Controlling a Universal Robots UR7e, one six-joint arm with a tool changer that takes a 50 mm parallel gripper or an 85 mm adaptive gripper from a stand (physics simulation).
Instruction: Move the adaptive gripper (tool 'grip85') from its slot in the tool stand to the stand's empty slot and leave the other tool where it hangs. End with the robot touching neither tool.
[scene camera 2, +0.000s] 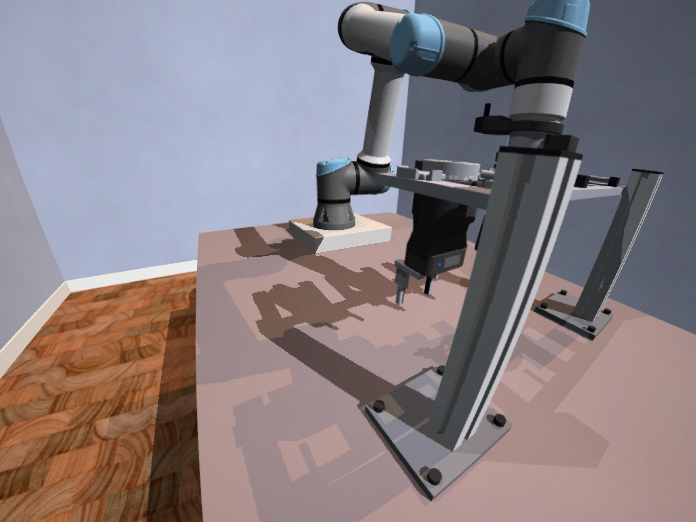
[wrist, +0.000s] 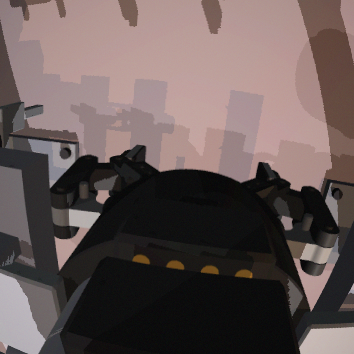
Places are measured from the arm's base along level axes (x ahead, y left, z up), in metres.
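Pixels of known places: arm's base, link origin: (scene camera 2: 334, 224).
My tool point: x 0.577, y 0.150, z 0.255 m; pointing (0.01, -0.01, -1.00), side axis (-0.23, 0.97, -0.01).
Ahead of a thing's pixels: the offset from my tool point to its top centre. "spot": to the spot under its first point.
The adaptive gripper (wrist: 201, 163) is on the arm's wrist. In the wrist view its black body fills the lower middle, and its two fingers stand wide apart with no object between them. In the scene view most of it is hidden behind the near post. Plate parts of the tool stand (scene camera 2: 444, 188) (wrist: 37, 215) show on both sides of the gripper body in the wrist view. The arm's flange is low over the stand, close to the post top. Whether the gripper rests in a slot is hidden. The other tool @(dy -0.177, dx +0.036, dz -0.001 m) (scene camera 2: 438, 238), a black parallel gripper, hangs from the stand left of the near post.
The near post @(spot: dy -0.215, dx +0.178, dz -0.087 m) (scene camera 2: 503, 292) stands on a bolted foot plate @(spot: dy -0.247, dx +0.145, dz -0.289 m) (scene camera 2: 407, 427). The far post @(spot: dy +0.240, dx +0.066, dz -0.127 m) (scene camera 2: 618, 247) is at the right, with black fittings @(spot: dy +0.185, dx +0.016, dz -0.012 m) (scene camera 2: 598, 180) on the beam near it. The arm's base (scene camera 2: 334, 216) is at the back of the table.
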